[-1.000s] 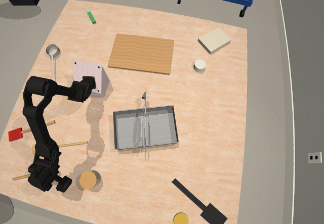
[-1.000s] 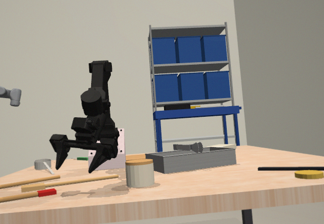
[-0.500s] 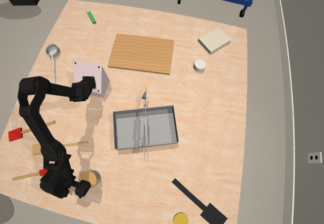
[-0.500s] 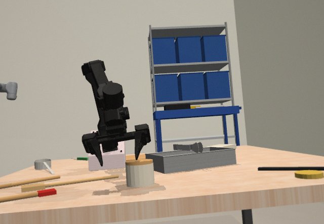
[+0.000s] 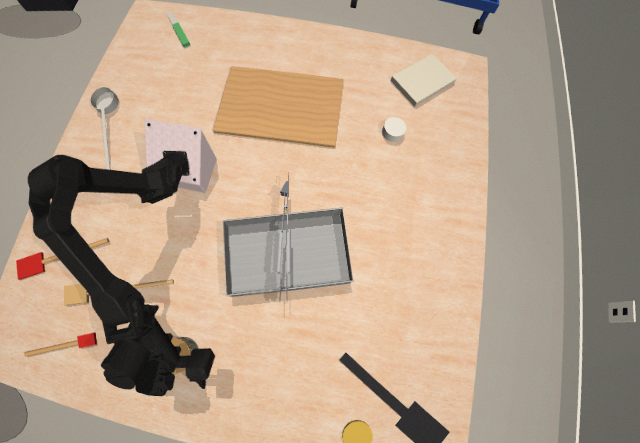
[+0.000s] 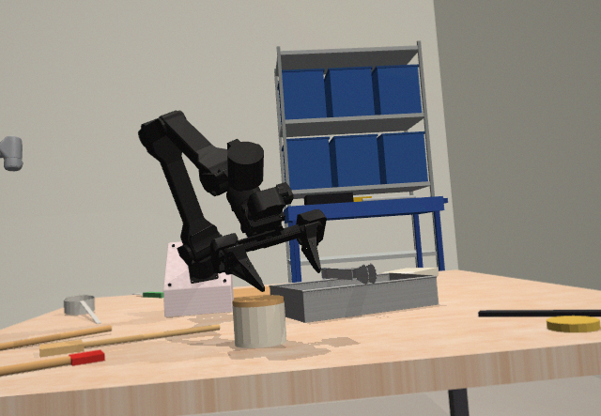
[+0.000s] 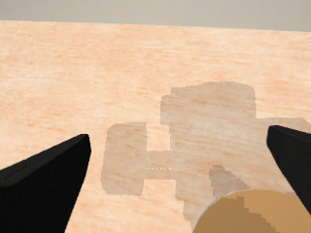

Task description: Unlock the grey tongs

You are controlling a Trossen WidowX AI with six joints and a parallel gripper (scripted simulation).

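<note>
My gripper tip is 330 mm to the right of the grey roasting tin, 180 mm short of it and 70 mm above it. From my gripper tip the other things lie so: yellow lock piece: 430 mm to the left, 170 mm ahead, 30 mm below; then yellow disc: 390 mm ahead, 90 mm to the right, 90 mm below; then cork-lidded jar: 60 mm to the left, 60 mm below, 50 mm behind.
</note>
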